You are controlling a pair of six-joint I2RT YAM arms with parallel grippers.
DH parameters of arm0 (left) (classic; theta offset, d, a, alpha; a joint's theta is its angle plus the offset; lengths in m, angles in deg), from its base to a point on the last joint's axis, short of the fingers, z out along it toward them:
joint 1: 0 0.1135 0.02 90
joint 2: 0 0 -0.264 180
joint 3: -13.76 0 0.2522 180
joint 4: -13.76 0 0.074 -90
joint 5: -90 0 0 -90
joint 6: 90 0.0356 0 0
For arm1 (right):
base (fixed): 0 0 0 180
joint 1: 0 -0.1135 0.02 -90
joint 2: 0 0 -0.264 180
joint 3: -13.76 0 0.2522 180
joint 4: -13.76 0 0.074 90
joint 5: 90 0 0 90
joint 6: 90 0.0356 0 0
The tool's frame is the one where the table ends.
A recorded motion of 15 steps. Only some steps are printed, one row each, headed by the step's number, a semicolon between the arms.
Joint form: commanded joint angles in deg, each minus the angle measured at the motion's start. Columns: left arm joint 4, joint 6, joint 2, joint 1, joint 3, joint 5; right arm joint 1, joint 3, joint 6, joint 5, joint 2, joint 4.
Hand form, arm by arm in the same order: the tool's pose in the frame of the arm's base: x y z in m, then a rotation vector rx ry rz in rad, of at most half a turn. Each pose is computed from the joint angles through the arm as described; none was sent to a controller.
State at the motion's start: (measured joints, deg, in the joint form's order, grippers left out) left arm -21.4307 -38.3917 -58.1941 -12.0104 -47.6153 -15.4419; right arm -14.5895 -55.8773 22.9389 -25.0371 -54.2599 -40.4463
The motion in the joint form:
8: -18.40 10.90 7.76 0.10 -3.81 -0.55; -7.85 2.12 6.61 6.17 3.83 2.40
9: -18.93 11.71 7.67 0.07 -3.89 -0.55; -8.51 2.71 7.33 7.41 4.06 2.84
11: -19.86 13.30 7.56 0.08 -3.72 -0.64; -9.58 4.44 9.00 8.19 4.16 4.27
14: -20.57 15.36 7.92 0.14 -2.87 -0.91; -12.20 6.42 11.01 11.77 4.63 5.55
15: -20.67 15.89 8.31 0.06 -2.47 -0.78; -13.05 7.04 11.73 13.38 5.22 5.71
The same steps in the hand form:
8: 0.1741 -0.0468 0.3134 -0.1587 2.3021 -0.6760; 0.1633 0.0799 0.3298 -0.0563 2.2740 0.8586
9: 0.1738 -0.0468 0.3128 -0.1442 2.3106 -0.6675; 0.1626 0.0811 0.3276 -0.0423 2.2747 0.8483
11: 0.1730 -0.0466 0.3102 -0.1165 2.3297 -0.6518; 0.1626 0.0843 0.3200 -0.0215 2.2854 0.8576
14: 0.1708 -0.0461 0.3054 -0.0780 2.3476 -0.6358; 0.1597 0.0898 0.3115 0.0048 2.2943 0.8316
15: 0.1693 -0.0460 0.3040 -0.0671 2.3487 -0.6291; 0.1573 0.0905 0.3096 0.0188 2.2916 0.8170

